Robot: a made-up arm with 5 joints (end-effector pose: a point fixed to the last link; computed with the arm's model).
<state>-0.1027 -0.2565 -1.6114 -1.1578 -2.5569</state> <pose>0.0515 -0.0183 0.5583 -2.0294 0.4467 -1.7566</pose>
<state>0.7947 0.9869 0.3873 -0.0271 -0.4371</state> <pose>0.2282 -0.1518 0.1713 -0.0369 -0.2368 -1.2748</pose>
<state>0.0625 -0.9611 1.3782 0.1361 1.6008</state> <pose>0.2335 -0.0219 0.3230 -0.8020 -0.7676 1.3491</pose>
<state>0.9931 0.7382 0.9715 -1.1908 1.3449</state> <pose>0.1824 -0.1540 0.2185 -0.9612 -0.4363 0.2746</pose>
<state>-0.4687 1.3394 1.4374 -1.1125 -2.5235</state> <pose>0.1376 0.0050 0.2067 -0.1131 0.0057 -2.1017</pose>
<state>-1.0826 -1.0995 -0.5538 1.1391 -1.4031</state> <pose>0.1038 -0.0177 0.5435 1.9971 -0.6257 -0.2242</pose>
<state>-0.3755 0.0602 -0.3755 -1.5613 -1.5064</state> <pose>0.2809 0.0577 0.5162 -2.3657 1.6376 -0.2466</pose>
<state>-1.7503 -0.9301 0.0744 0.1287 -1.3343</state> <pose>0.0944 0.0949 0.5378 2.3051 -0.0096 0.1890</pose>
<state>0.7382 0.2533 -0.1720 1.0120 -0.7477</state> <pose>0.2803 -0.1840 0.3626 0.0153 -0.5267 -1.5028</pose>
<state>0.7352 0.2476 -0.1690 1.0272 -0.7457</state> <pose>0.2800 -0.1827 0.3630 0.0152 -0.5126 -1.4996</pose>
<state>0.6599 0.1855 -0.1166 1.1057 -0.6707</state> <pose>0.2856 -0.1626 0.3660 0.0128 -0.4289 -1.3600</pose>
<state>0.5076 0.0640 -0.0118 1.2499 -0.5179</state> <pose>0.2913 -0.1228 0.3713 0.0083 -0.2819 -1.0675</pose>
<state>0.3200 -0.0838 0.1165 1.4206 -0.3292</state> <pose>0.2877 -0.0770 0.3764 0.0035 -0.1199 -0.6971</pose>
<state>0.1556 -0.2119 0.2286 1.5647 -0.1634</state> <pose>0.2767 -0.0416 0.3796 -0.0003 0.0107 -0.3677</pose>
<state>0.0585 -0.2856 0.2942 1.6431 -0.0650</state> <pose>0.2677 -0.0234 0.3808 -0.0022 0.0810 -0.1721</pose>
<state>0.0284 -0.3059 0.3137 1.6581 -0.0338</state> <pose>0.2652 -0.0182 0.3808 -0.0026 0.0951 -0.1108</pose>
